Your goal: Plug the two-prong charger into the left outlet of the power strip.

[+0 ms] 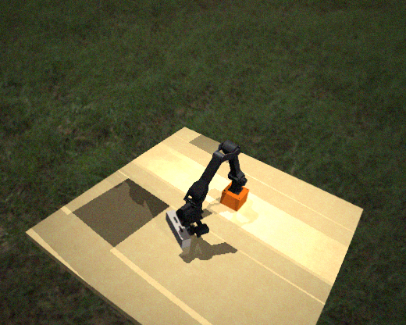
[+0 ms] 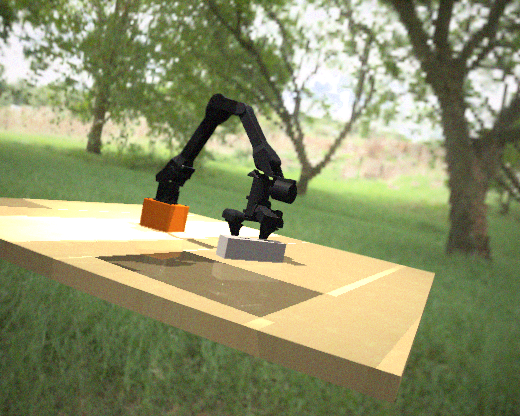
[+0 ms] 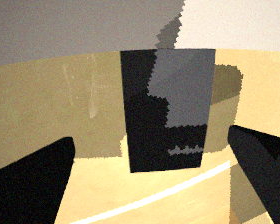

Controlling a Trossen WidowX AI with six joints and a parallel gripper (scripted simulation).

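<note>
Now: gripper tip 3 cm to the left of the charger, 3 cm short of it and 1 cm below it.
</note>
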